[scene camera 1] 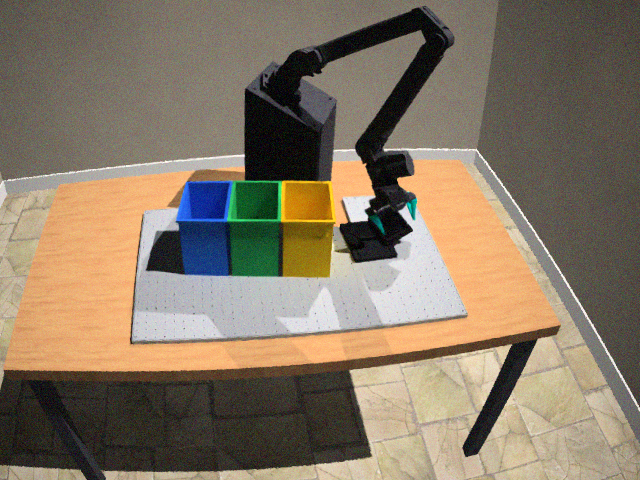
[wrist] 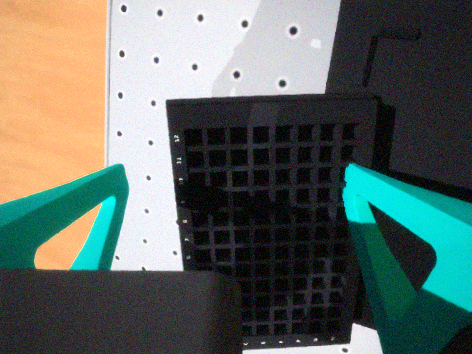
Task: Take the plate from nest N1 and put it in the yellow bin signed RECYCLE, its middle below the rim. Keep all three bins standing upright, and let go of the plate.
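Seen in the pictures: gripper, fingertip midpoint: (scene camera 1: 399, 227) (wrist: 235, 175); arm's base, origin of the base link: (scene camera 1: 279, 89).
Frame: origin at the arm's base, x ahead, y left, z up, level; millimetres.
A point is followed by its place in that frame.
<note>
The black plate (scene camera 1: 402, 225) {y 340, x 225, z -319 mm} (wrist: 260, 112) {y 327, x 251, z -325 mm}, with a grid of square wells, is at the right of the scene view, close against a flat black nest (scene camera 1: 374, 251) {y 251, x 289, z -357 mm} (wrist: 430, 115) {y 263, x 265, z -357 mm}; it looks slightly tilted, and whether its edge rests on the nest is unclear. No N1 label is readable. My gripper (scene camera 1: 398, 226) {y 332, x 222, z -327 mm} (wrist: 235, 175) {y 332, x 222, z -327 mm} is open and empty above the plate. In the wrist view one finger is over the plate's right edge, the other beyond its left edge. The yellow bin (scene camera 1: 306, 250) {y 58, x 370, z -281 mm} stands upright, left of the nest; its sign does not show.
A green bin (scene camera 1: 254, 250) {y -71, x 364, z -283 mm} and a blue bin (scene camera 1: 205, 250) {y -197, x 356, z -285 mm} stand upright in a row left of the yellow one. All are on a perforated light board (scene camera 1: 175, 328) {y -274, x 551, z -369 mm} (wrist: 135, 30) {y 422, x 269, z -369 mm} on the wooden table (scene camera 1: 67, 289) {y -620, x 399, z -382 mm} (wrist: 50, 90) {y 505, x 214, z -382 mm}. The arm's dark pedestal (scene camera 1: 279, 139) {y 0, x 99, z -113 mm} rises behind the bins.
</note>
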